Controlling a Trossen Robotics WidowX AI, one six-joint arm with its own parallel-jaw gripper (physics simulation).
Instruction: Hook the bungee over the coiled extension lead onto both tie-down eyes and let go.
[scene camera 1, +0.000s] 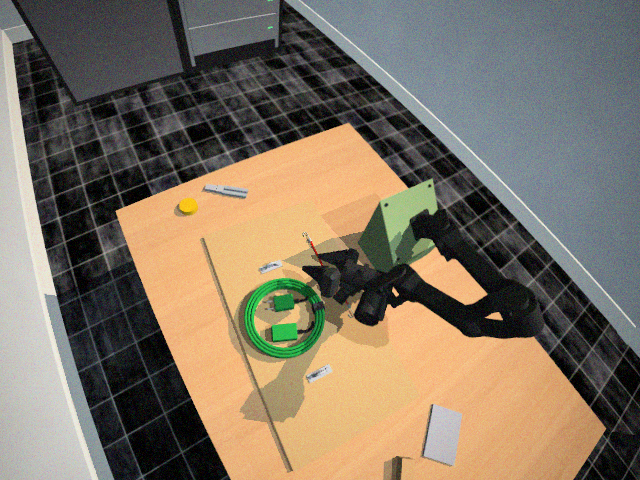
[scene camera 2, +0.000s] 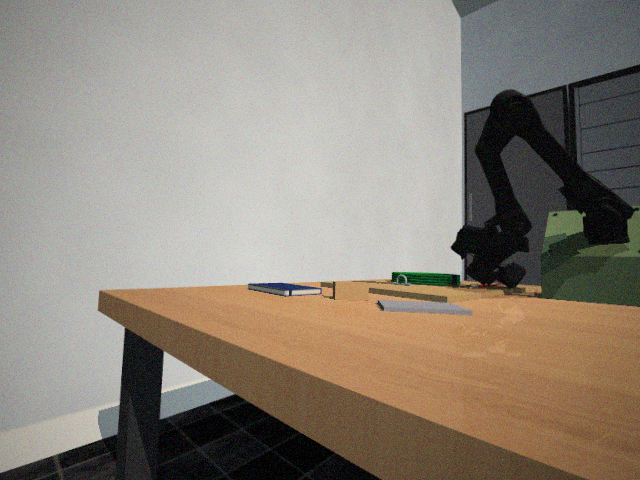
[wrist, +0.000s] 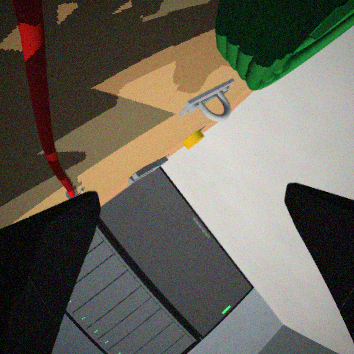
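The red bungee lies on the board beside the coil, partly hidden under the arm; a metal hook shows at its far end. One tie-down eye stands beyond the coiled green lead, the other eye on its near side. No bungee crosses the coil. My gripper is open, low over the board between bungee and coil, with nothing between its fingers. In the wrist view the bungee passes outside the left finger.
A green angled block stands behind the gripper. A grey slab, a wooden piece and a blue notebook lie nearer. A yellow disc and a grey knife lie at the far edge.
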